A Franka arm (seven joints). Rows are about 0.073 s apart.
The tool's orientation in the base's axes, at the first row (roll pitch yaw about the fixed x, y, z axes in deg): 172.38 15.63 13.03
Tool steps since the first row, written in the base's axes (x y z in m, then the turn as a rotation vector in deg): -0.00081 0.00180 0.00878 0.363 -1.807 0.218; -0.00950 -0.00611 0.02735 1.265 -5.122 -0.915; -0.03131 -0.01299 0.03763 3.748 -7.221 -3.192; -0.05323 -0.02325 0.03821 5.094 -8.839 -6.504; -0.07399 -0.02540 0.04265 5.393 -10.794 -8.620; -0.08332 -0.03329 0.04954 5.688 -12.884 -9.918
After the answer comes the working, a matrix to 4 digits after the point.
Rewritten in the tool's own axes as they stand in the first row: -0.00273 -0.00081 -0.00854 -0.111 1.852 0.051; -0.01761 0.00689 -0.02276 0.321 5.115 1.552; -0.04233 0.00916 -0.02625 2.809 7.475 3.551; -0.06528 0.01340 -0.01981 4.612 8.949 6.709; -0.08643 0.01066 -0.01886 5.039 10.628 9.030; -0.09875 0.01668 -0.02180 5.211 12.540 10.597
The tool's axes in the first row as the columns of a matrix, in the base's axes (rounded; the answer above uses it unrounded):
0.9382 0.2583 -0.2303
0.2171 -0.9576 -0.1894
-0.2694 0.1277 -0.9545

